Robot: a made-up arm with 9 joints.
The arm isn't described. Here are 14 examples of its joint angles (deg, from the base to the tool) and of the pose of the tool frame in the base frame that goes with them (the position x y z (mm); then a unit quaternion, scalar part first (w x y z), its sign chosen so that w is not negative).
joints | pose
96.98 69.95 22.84 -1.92 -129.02 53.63 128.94 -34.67 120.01 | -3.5 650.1 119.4 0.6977 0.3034 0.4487 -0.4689
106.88 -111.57 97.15 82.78 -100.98 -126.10 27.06 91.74 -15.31 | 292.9 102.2 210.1 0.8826 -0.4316 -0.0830 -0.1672
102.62 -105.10 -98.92 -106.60 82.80 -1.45 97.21 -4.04 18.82 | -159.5 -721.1 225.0 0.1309 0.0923 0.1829 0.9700
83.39 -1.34 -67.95 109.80 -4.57 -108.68 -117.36 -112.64 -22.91 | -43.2 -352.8 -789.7 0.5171 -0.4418 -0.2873 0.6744
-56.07 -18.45 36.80 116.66 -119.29 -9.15 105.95 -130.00 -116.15 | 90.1 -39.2 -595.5 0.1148 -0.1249 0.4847 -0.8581
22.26 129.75 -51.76 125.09 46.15 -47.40 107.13 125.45 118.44 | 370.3 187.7 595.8 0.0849 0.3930 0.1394 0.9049
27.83 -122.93 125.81 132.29 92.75 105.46 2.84 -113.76 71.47 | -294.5 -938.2 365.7 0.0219 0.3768 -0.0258 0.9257
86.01 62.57 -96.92 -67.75 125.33 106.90 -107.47 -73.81 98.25 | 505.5 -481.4 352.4 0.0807 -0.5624 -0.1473 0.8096
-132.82 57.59 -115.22 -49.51 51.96 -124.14 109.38 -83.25 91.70 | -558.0 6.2 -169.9 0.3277 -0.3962 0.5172 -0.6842
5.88 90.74 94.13 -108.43 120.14 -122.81 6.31 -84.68 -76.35 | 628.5 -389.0 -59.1 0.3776 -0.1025 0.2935 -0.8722
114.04 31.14 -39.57 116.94 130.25 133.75 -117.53 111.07 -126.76 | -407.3 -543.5 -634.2 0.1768 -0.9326 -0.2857 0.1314
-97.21 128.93 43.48 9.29 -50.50 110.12 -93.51 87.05 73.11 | -220.0 -461.4 -404.5 0.0695 -0.1543 -0.8191 0.5481
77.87 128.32 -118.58 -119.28 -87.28 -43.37 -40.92 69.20 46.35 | -625.2 101.1 287.4 0.2200 -0.6247 -0.0170 0.7491
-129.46 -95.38 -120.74 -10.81 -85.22 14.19 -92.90 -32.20 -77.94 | 939.3 83.6 818.9 0.6862 0.7194 -0.1072 -0.0102
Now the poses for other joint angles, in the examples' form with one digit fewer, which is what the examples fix.
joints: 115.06 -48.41 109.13 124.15 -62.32 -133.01 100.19 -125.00 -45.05
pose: 235 -373 318 0.378 0.880 -0.035 -0.286
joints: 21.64 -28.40 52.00 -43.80 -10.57 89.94 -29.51 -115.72 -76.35
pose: -463 79 305 0.224 0.738 -0.243 0.588
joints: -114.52 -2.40 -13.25 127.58 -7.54 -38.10 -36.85 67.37 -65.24
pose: 801 399 -565 0.568 -0.661 0.101 -0.480
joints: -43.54 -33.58 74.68 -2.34 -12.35 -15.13 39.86 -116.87 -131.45
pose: -110 647 106 0.786 0.333 -0.066 0.516
